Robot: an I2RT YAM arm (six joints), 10 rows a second.
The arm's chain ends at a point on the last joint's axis. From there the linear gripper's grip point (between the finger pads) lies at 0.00 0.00 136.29 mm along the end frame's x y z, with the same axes.
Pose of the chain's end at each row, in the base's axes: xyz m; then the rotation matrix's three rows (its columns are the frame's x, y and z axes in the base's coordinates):
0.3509, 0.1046, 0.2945; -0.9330, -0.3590, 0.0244; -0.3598, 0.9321, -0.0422; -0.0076, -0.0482, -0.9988
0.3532, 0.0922, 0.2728; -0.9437, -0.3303, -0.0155; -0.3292, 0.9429, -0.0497; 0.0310, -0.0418, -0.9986
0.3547, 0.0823, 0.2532; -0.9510, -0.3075, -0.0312; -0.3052, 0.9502, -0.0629; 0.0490, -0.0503, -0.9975
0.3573, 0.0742, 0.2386; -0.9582, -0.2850, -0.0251; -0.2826, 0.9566, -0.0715; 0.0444, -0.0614, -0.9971
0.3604, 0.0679, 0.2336; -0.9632, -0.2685, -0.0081; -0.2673, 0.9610, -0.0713; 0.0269, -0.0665, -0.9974
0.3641, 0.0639, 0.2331; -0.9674, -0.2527, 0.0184; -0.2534, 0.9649, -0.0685; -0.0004, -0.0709, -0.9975
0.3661, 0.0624, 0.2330; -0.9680, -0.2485, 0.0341; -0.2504, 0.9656, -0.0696; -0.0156, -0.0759, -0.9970
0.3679, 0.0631, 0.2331; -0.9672, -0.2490, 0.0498; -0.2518, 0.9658, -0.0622; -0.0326, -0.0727, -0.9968
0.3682, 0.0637, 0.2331; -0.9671, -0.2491, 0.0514; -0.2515, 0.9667, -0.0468; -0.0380, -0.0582, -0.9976
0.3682, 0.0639, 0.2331; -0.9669, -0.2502, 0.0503; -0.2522, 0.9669, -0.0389; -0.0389, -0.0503, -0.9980
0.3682, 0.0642, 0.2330; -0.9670, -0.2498, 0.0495; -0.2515, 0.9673, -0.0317; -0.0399, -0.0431, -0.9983
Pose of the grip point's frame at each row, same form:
0.3542, 0.0988, 0.1584; -0.9330, -0.3590, 0.0244; -0.3598, 0.9321, -0.0422; -0.0076, -0.0482, -0.9988
0.3511, 0.0854, 0.1367; -0.9437, -0.3303, -0.0155; -0.3292, 0.9429, -0.0497; 0.0310, -0.0418, -0.9986
0.3504, 0.0737, 0.1173; -0.9510, -0.3075, -0.0312; -0.3052, 0.9502, -0.0629; 0.0490, -0.0503, -0.9975
0.3539, 0.0645, 0.1027; -0.9582, -0.2850, -0.0251; -0.2826, 0.9566, -0.0715; 0.0444, -0.0614, -0.9971
0.3593, 0.0582, 0.0977; -0.9632, -0.2685, -0.0081; -0.2673, 0.9610, -0.0713; 0.0269, -0.0665, -0.9974
0.3666, 0.0546, 0.0972; -0.9674, -0.2527, 0.0184; -0.2534, 0.9649, -0.0685; -0.0004, -0.0709, -0.9975
0.3707, 0.0529, 0.0971; -0.9680, -0.2485, 0.0341; -0.2504, 0.9656, -0.0696; -0.0156, -0.0759, -0.9970
0.3747, 0.0546, 0.0972; -0.9672, -0.2490, 0.0498; -0.2518, 0.9658, -0.0622; -0.0326, -0.0727, -0.9968
0.3752, 0.0573, 0.0971; -0.9671, -0.2491, 0.0514; -0.2515, 0.9667, -0.0468; -0.0380, -0.0582, -0.9976
0.3751, 0.0586, 0.0971; -0.9669, -0.2502, 0.0503; -0.2522, 0.9669, -0.0389; -0.0389, -0.0503, -0.9980
0.3749, 0.0599, 0.0969; -0.9670, -0.2498, 0.0495; -0.2515, 0.9673, -0.0317; -0.0399, -0.0431, -0.9983

